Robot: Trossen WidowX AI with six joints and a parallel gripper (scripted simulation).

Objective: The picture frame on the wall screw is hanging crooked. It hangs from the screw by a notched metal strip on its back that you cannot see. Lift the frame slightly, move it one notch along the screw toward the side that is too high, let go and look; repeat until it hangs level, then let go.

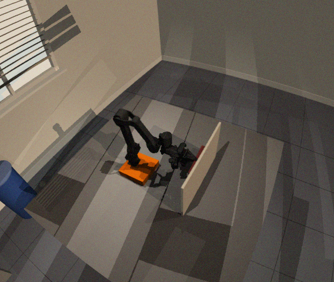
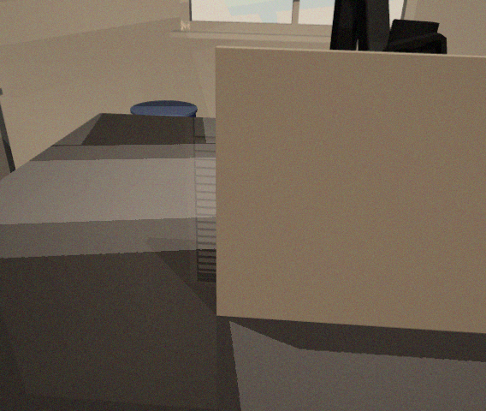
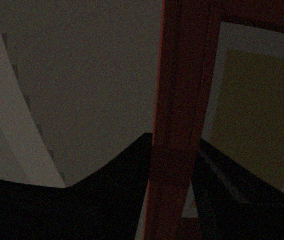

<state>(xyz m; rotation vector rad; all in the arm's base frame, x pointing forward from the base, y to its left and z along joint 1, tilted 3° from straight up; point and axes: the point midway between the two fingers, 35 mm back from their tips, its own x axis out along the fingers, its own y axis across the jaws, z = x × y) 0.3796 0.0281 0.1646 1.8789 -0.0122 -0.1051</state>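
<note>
Now: gripper tip 20 mm to the right of the picture frame and 50 mm above it. Also, from my gripper tip: beige wall panel: 20 mm ahead, 10 mm to the left, 60 mm below.
</note>
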